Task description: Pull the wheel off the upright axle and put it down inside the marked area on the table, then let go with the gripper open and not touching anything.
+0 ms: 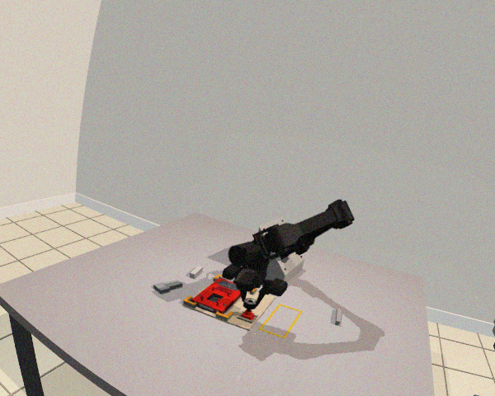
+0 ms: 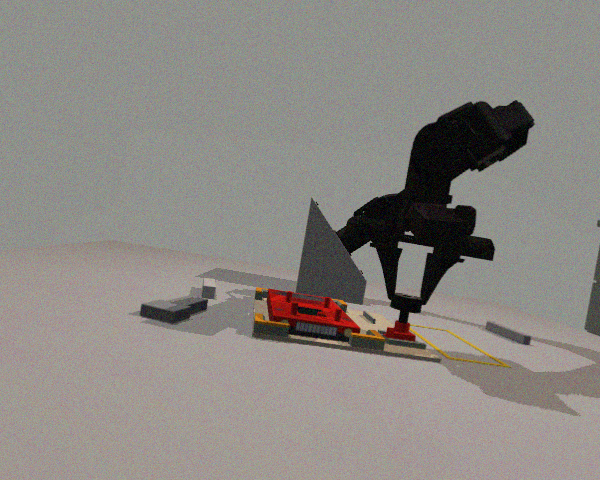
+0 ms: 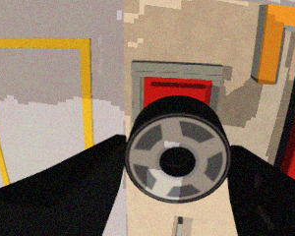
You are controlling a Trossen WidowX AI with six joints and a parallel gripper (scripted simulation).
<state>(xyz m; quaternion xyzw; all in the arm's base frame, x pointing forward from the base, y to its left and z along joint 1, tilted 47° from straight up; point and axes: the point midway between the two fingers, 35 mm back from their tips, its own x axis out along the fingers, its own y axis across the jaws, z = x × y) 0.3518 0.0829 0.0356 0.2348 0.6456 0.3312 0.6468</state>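
Right now my gripper tip is 2 cm above the black axle. From my gripper tip the other things lie so: wheel: right at my gripper tip.
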